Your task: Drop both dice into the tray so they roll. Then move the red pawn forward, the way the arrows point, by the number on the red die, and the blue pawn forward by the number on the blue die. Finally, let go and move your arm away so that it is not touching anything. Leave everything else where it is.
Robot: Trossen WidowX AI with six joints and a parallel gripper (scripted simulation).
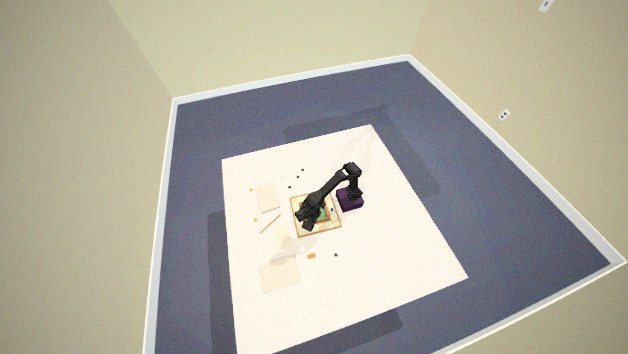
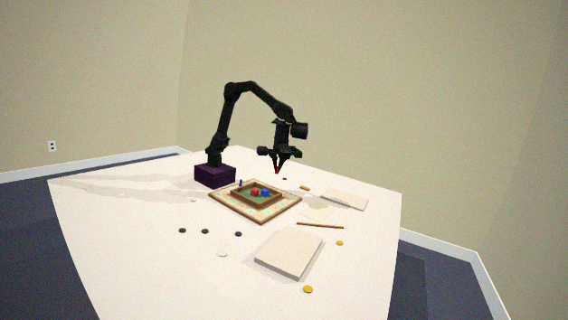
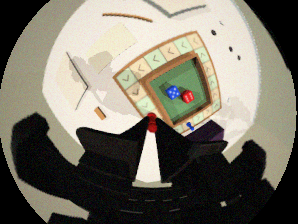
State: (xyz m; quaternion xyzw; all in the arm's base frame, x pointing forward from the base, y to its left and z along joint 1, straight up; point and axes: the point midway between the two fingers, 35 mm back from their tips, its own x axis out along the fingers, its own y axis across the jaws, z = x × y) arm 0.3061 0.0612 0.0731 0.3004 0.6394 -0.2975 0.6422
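Right now my gripper tip is 15 cm past the blue pawn, 8 cm above it and 5 cm to the left of it. Round my gripper tip: red pawn 1 cm above; wooden stick 26 cm ahead, 13 cm to the right, 11 cm below; green tray 10 cm below, 9 cm to the right, 4 cm behind.
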